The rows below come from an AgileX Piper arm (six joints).
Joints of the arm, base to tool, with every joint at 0 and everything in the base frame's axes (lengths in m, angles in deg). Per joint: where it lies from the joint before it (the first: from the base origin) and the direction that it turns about. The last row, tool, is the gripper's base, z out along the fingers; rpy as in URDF.
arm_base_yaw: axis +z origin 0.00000 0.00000 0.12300
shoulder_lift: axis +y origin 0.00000 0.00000 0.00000
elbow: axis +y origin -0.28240 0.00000 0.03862
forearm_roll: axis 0.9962 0 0.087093 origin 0.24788 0.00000 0.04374
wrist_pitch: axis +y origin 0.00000 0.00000 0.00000
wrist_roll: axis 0.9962 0 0.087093 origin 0.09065 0.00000 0.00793
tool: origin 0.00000 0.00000 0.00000 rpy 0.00 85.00 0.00
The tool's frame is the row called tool.
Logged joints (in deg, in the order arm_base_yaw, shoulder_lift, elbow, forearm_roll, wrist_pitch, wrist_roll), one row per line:
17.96 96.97 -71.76 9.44 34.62 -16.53
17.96 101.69 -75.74 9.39 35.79 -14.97
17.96 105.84 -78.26 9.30 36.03 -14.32
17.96 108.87 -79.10 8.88 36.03 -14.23
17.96 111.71 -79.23 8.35 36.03 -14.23
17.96 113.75 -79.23 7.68 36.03 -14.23
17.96 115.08 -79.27 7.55 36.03 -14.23
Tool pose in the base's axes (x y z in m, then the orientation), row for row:
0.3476 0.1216 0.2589 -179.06 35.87 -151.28
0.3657 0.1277 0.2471 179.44 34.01 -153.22
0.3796 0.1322 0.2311 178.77 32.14 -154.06
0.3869 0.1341 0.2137 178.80 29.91 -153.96
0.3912 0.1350 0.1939 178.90 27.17 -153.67
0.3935 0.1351 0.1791 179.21 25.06 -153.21
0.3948 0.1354 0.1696 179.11 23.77 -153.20
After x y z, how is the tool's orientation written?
As angles about the fixed x, y, z axes (roll, pitch, yaw), in degrees.
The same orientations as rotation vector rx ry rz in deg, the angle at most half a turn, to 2 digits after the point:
-35.51 140.25 10.46
-34.17 142.62 11.08
-33.79 144.67 11.16
-34.38 146.80 10.61
-35.31 149.38 9.88
-36.27 151.27 9.05
-36.60 152.51 8.83

